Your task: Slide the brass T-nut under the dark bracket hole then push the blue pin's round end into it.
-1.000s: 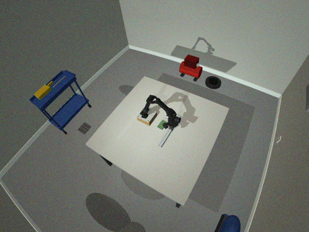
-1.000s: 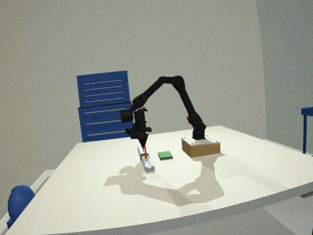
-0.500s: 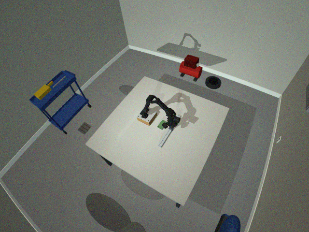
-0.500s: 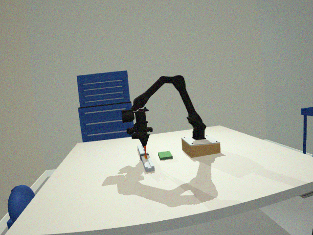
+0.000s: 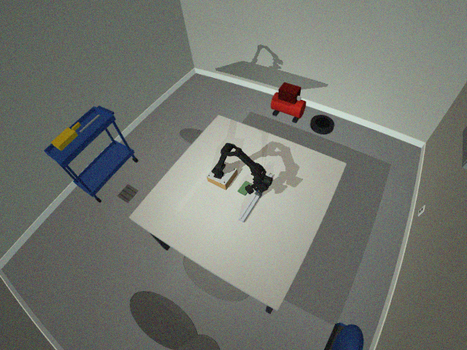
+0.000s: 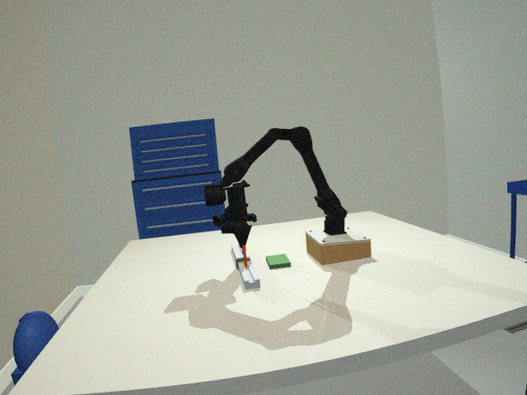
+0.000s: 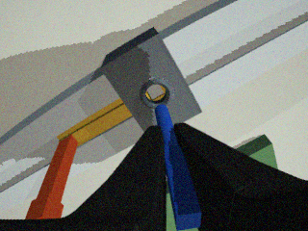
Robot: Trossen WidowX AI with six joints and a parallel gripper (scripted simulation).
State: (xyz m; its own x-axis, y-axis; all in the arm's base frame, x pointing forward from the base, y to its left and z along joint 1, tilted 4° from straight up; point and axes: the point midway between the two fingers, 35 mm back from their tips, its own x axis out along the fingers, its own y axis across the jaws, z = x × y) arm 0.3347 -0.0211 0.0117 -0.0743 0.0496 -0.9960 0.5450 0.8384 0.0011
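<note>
My gripper tip is right at the blue pin. Round my gripper tip: aluminum rail 5 cm below, 1 cm to the right, 1 cm ahead; then green tray 13 cm behind, 6 cm below.
</note>
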